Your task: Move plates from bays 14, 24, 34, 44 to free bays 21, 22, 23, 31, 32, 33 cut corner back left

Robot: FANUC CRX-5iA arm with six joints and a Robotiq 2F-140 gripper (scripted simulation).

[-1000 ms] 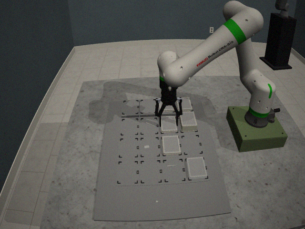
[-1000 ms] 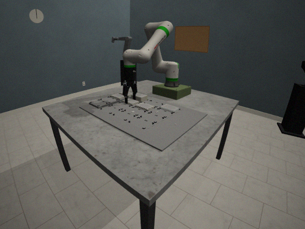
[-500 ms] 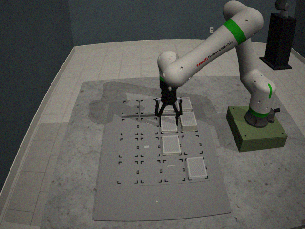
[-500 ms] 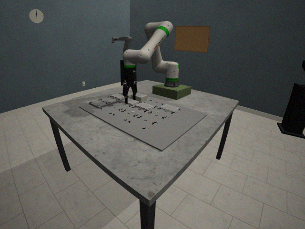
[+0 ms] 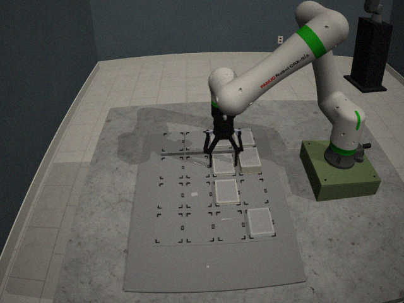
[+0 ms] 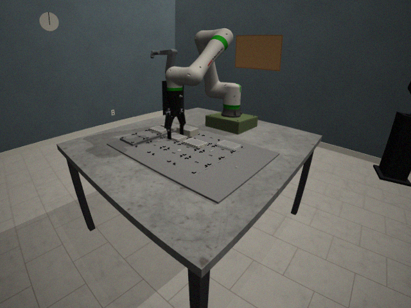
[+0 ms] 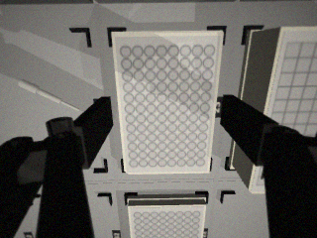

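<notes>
Right now my hand is 110 mm past the sealed deep-well block, 20 mm to the right of it and 10 mm above it. Round my hand: white pointed piece: 290 mm to the left, 60 mm ahead, 30 mm below.
</notes>
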